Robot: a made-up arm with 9 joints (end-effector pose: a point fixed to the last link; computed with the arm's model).
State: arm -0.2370 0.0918 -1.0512 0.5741 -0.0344 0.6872 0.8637 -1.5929 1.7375
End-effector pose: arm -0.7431 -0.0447 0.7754 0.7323 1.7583 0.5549
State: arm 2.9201 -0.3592 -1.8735 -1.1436 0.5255 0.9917 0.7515 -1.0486 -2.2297
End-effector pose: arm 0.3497 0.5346 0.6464 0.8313 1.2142 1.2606
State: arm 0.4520 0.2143 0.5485 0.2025 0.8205 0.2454 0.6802 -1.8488 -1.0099
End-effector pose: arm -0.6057 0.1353 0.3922 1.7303 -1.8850 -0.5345
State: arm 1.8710 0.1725 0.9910 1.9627 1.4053 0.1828 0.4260 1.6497 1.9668
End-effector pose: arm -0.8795 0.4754 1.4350 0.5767 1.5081 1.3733
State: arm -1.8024 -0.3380 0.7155 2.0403 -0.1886 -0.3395 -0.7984 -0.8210 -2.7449
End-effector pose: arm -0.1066 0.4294 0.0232 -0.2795 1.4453 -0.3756
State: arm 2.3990 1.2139 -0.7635 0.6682 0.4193 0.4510 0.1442 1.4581 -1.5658
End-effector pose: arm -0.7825 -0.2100 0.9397 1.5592 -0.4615 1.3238
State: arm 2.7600 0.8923 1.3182 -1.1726 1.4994 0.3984 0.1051 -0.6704 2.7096
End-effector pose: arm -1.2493 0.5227 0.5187 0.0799 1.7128 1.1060
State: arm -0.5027 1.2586 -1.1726 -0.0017 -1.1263 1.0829 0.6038 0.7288 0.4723
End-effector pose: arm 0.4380 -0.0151 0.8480 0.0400 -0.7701 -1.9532
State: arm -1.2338 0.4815 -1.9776 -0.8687 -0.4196 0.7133 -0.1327 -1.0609 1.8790
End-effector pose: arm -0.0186 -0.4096 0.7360 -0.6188 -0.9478 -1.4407
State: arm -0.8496 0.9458 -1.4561 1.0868 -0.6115 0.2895 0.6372 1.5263 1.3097
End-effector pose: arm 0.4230 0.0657 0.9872 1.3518 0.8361 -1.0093
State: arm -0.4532 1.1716 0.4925 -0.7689 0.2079 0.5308 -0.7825 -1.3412 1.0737
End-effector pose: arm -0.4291 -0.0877 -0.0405 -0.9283 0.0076 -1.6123
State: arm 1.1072 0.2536 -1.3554 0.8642 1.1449 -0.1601 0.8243 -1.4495 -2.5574
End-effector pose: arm -0.5119 0.2522 0.5684 0.6958 2.4973 -0.1167
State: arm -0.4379 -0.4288 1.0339 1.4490 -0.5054 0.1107 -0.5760 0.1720 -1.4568
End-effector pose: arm -0.3052 -0.6167 0.3299 1.0082 1.2179 -2.3940
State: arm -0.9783 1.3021 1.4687 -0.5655 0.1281 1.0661 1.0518 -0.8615 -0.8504
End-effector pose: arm -0.3028 0.7544 0.0937 -1.7916 0.8267 -1.4481
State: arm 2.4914 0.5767 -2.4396 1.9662 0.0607 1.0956 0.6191 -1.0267 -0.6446
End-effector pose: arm -0.0833 0.4592 0.5820 -1.8965 1.5009 -0.8886
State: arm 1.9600 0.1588 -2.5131 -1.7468 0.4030 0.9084 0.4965 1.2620 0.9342
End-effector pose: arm 0.6615 0.5099 0.9279 -0.0508 -0.8077 -0.9660
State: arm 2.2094 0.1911 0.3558 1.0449 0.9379 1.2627 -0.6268 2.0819 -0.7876
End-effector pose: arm -0.0650 0.2677 1.0498 0.1763 -0.4470 -1.7134
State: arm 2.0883 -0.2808 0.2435 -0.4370 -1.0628 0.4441 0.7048 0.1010 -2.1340
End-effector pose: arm -0.8209 0.4825 1.3996 0.2624 -0.3407 0.7987
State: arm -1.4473 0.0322 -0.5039 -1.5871 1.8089 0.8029 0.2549 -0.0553 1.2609
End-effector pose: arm -0.5889 -0.8719 0.6486 -2.5167 -0.6025 -1.0493
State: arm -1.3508 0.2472 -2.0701 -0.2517 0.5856 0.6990 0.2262 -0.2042 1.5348
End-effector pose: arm -0.6376 -0.6461 0.8494 1.4703 0.8802 2.4951
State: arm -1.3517 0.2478 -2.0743 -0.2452 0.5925 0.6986 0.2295 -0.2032 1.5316
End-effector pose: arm -0.6399 -0.6439 0.8515 1.4648 0.8829 2.4878
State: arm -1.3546 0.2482 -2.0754 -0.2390 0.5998 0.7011 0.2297 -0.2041 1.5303
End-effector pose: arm -0.6421 -0.6419 0.8524 1.4630 0.8836 2.4822
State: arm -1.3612 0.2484 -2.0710 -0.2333 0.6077 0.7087 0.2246 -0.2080 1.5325
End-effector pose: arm -0.6440 -0.6404 0.8506 1.4672 0.8806 2.4807
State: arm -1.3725 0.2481 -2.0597 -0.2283 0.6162 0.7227 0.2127 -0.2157 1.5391
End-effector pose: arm -0.6453 -0.6395 0.8455 1.4796 0.8728 2.4842
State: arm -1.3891 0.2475 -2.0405 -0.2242 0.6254 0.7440 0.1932 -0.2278 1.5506
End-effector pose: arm -0.6455 -0.6393 0.8367 1.5013 0.8598 2.4935
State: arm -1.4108 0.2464 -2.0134 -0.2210 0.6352 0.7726 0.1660 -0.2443 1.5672
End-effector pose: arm -0.6444 -0.6398 0.8244 1.5330 0.8417 2.5087
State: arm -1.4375 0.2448 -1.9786 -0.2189 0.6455 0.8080 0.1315 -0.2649 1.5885
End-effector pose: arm -0.6413 -0.6410 0.8083 1.5749 0.8182 2.5302
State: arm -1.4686 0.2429 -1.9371 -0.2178 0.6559 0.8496 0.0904 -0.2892 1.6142
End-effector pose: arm -0.6355 -0.6427 0.7888 1.6259 0.7904 2.5581
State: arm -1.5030 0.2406 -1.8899 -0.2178 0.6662 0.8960 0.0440 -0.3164 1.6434
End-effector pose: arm -0.6267 -0.6447 0.7662 -1.6413 -0.7387 -2.5242
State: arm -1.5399 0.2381 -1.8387 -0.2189 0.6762 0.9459 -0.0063 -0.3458 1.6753
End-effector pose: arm -0.6145 -0.6467 0.7410 -1.6428 -0.6792 -2.4681
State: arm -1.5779 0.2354 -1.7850 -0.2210 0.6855 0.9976 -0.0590 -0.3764 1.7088
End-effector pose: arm -0.5992 -0.6482 0.7137 -1.6393 -0.6186 -2.4067
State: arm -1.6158 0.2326 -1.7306 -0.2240 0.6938 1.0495 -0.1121 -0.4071 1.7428
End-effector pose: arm -0.5813 -0.6488 0.6848 -1.6303 -0.5593 -2.3425
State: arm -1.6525 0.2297 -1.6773 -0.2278 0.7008 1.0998 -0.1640 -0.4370 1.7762
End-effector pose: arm -0.5616 -0.6483 0.6553 -1.6163 -0.5031 -2.2780
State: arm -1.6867 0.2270 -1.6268 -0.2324 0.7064 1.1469 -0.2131 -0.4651 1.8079
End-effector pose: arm -0.5412 -0.6464 0.6262 -1.5986 -0.4520 -2.2157
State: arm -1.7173 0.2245 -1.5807 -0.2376 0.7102 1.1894 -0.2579 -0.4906 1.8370
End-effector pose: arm -0.5212 -0.6433 0.5987 -1.5784 -0.4070 -2.1584
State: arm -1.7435 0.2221 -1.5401 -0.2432 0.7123 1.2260 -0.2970 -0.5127 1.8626
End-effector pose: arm -0.5029 -0.6393 0.5738 -1.5576 -0.3686 -2.1081
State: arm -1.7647 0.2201 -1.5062 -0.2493 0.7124 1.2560 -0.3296 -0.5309 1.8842
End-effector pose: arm -0.4868 -0.6351 0.5522 -1.5372 -0.3377 -2.0662
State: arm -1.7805 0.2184 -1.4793 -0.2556 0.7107 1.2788 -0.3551 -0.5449 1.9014
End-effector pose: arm -0.4739 -0.6314 0.5347 -1.5189 -0.3136 -2.0339
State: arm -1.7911 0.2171 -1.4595 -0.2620 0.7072 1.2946 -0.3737 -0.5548 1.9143
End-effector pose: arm -0.4641 -0.6285 0.5214 -1.5031 -0.2962 -2.0110
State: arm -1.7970 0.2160 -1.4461 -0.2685 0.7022 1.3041 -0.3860 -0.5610 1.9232
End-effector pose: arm -0.4572 -0.6268 0.5119 -1.4902 -0.2846 -1.9966
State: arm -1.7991 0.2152 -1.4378 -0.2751 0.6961 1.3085 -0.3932 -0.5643 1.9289
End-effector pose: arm -0.4527 -0.6262 0.5056 -1.4799 -0.2775 -1.9888
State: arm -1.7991 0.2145 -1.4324 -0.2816 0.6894 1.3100 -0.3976 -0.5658 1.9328
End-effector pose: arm -0.4497 -0.6262 0.5011 -1.4712 -0.2727 -1.9850
